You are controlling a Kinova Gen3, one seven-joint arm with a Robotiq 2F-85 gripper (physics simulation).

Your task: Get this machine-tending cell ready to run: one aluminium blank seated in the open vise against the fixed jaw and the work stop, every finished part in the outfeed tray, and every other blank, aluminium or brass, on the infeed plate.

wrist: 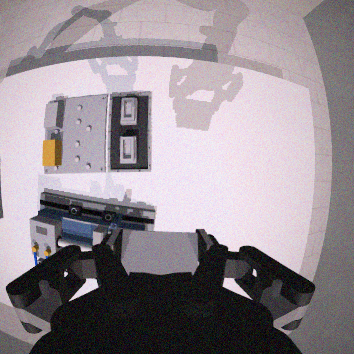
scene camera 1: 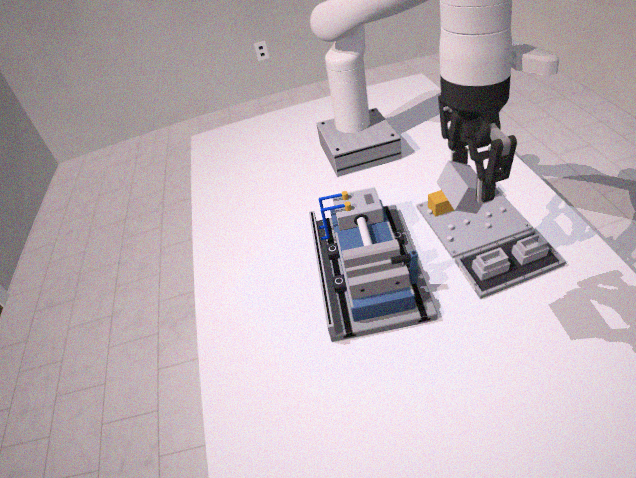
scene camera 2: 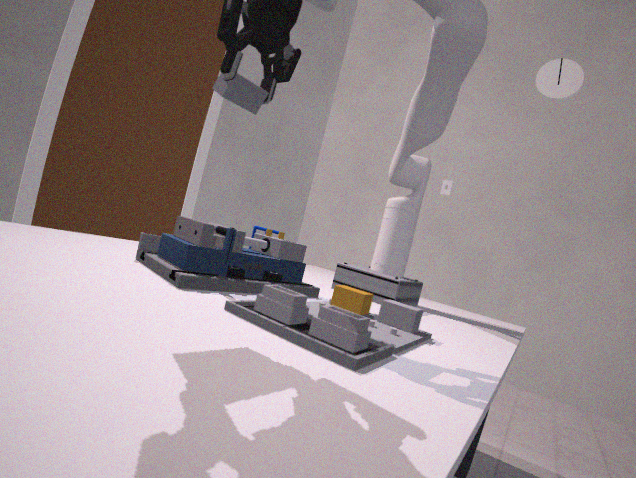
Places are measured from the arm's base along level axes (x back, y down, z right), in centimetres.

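Where they show: gripper, fingertip midpoint: [wrist: 159, 239] [scene camera 1: 471, 186] [scene camera 2: 245, 91]; arm's base, origin of the base link: [scene camera 1: 352, 124] [scene camera 2: 386, 273].
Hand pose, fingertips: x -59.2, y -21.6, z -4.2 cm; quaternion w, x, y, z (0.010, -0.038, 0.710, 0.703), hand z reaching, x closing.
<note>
Each offset is from my fingertips to the top centre of the thing. "spot": to the spot under its first point.
My gripper [scene camera 1: 471, 179] [scene camera 2: 249, 83] [wrist: 159, 239] is shut on a grey aluminium blank @[dx +0.0, dy -2.8, dz +1.2 cm] [scene camera 1: 455, 182] [scene camera 2: 241, 95] [wrist: 160, 254], held high above the table. The vise @[dx +15.1, dy +18.5, dz +12.5 cm] [scene camera 1: 383, 306] [scene camera 2: 200, 258] [wrist: 80, 229] is open, with no blank visible between its jaws; the held blank and gripper hide part of it in the wrist view. The work stop @[spot: dx +7.1, dy +21.7, dz +5.7 cm] [scene camera 1: 413, 267] [scene camera 2: 230, 249] stands at its side. A brass blank @[dx +26.0, dy +24.0, dz -7.8 cm] [scene camera 1: 438, 203] [scene camera 2: 351, 300] [wrist: 51, 153] and another aluminium blank @[dx +26.9, dy +24.0, dz -16.8 cm] [scene camera 2: 400, 316] [wrist: 52, 115] sit on the infeed plate @[dx +21.6, dy +27.6, dz -12.8 cm] [scene camera 1: 462, 240] [wrist: 95, 150]. Two finished parts @[spot: dx +5.3, dy +24.5, dz -8.8 cm] [scene camera 1: 491, 264] @[spot: dx +6.2, dy +24.8, dz -17.4 cm] [scene camera 1: 530, 250] [scene camera 2: 281, 305] [scene camera 2: 339, 329] [wrist: 128, 111] [wrist: 128, 149] sit in the outfeed tray [scene camera 1: 482, 293] [wrist: 115, 132].
The robot base [scene camera 1: 359, 146] [scene camera 2: 377, 281] stands behind the vise and plate. Blue pipes @[spot: dx +23.2, dy +17.4, dz +18.4 cm] [scene camera 1: 322, 208] with yellow fittings rise at the vise's rear end. The outfeed tray adjoins the infeed plate, beside the vise. Small pegs stand up from the plate.
</note>
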